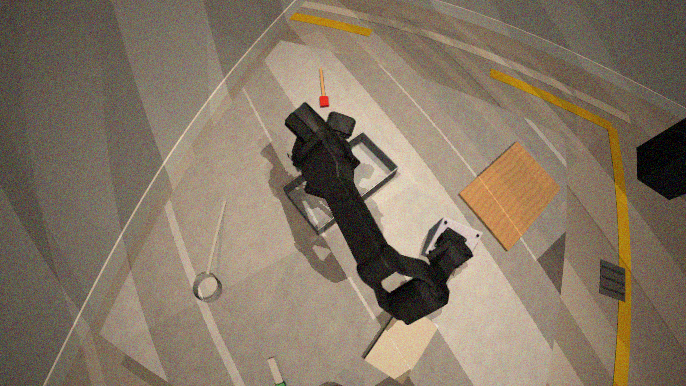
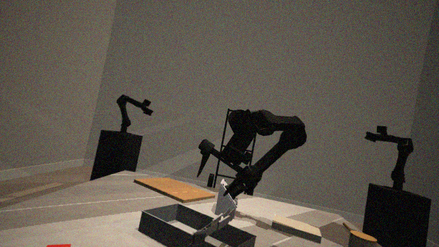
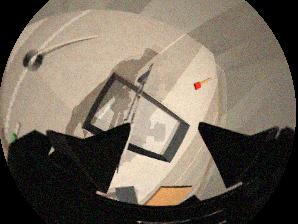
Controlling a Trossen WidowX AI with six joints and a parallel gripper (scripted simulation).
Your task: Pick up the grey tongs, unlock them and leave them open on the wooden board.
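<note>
My gripper tip is now 150 mm above the roasting tin, 30 mm past it and 20 mm to the left of it. Also, from my gripper tip: wooden board (540 mm behind, 300 mm to the right, 170 mm below); pale slab (400 mm behind, 290 mm to the left, 160 mm below).
</note>
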